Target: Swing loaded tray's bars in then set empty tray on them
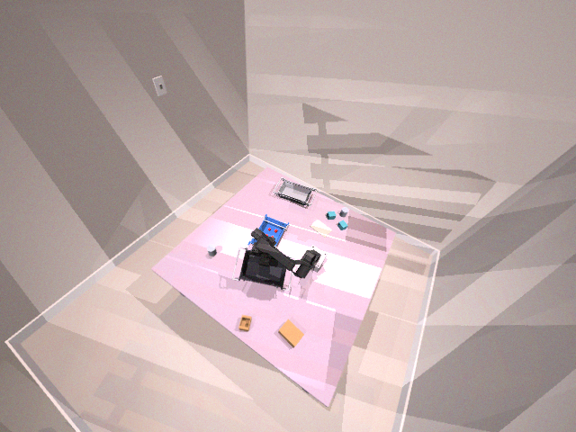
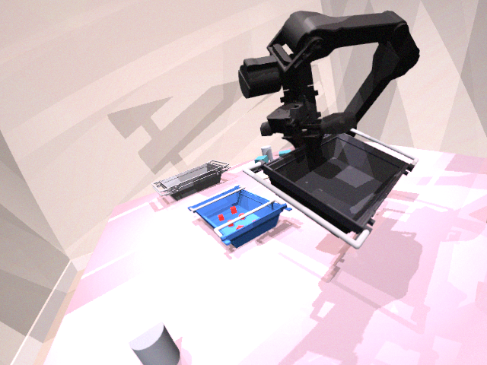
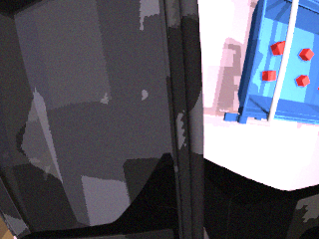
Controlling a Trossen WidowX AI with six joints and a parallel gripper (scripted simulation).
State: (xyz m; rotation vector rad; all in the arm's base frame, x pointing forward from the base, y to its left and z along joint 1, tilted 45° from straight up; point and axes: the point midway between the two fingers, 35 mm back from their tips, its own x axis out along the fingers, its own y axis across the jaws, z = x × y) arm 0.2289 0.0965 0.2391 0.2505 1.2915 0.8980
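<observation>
My gripper tip is 3 cm past the black tray and 7 cm to the right of it. The rest, counted from my gripper tip: flat card: 13 cm behind, 54 cm to the right, 18 cm below.
</observation>
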